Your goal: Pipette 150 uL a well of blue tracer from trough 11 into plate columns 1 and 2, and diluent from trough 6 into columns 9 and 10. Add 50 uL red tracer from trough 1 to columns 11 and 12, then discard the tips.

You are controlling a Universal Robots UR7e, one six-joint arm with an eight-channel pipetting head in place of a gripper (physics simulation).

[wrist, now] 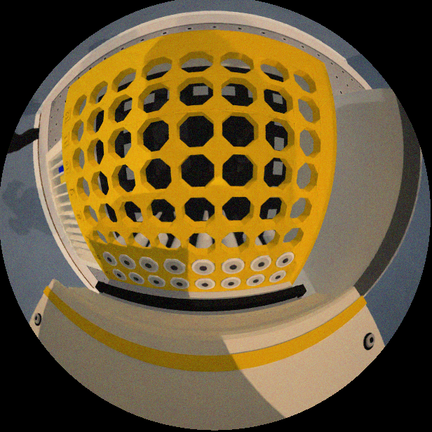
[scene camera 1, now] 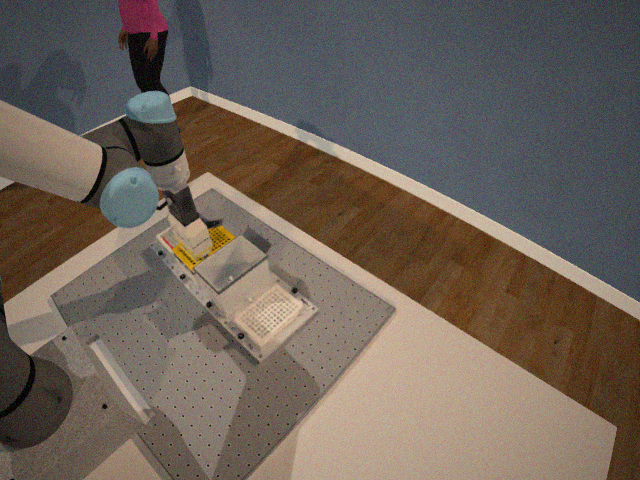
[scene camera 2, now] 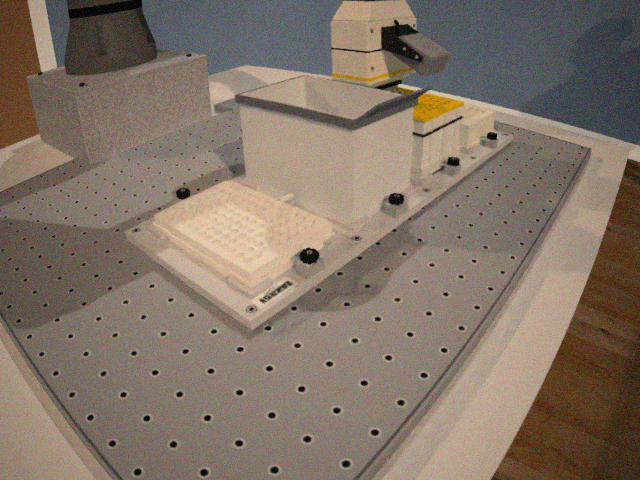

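The pipetting head [scene camera 1: 199, 249] [scene camera 2: 368, 81] [wrist: 200, 303] is low over the yellow tip rack [scene camera 1: 222, 236] [scene camera 2: 440, 106] [wrist: 217, 151]. Its nozzles are hidden, so whether they carry tips cannot be told. In the wrist view two rows of white tips [wrist: 203, 267] show close in front of the head; the rack's farther holes are empty. The trough block [scene camera 2: 478, 127] [wrist: 70, 210] stands beside the rack, with a blue trough [wrist: 61, 169] showing in the wrist view and a red trough [scene camera 1: 167, 242] in scene camera 1. The pale well plate [scene camera 1: 271, 313] [scene camera 2: 232, 227] shows no visible colour in its wells.
A tall open grey-white bin [scene camera 1: 232, 266] [scene camera 2: 320, 155] [wrist: 370, 185] stands between the tip rack and the plate, its rim above the rack. Black knobs [scene camera 2: 309, 255] line the carrier's edges. A person [scene camera 1: 147, 51] stands behind the table.
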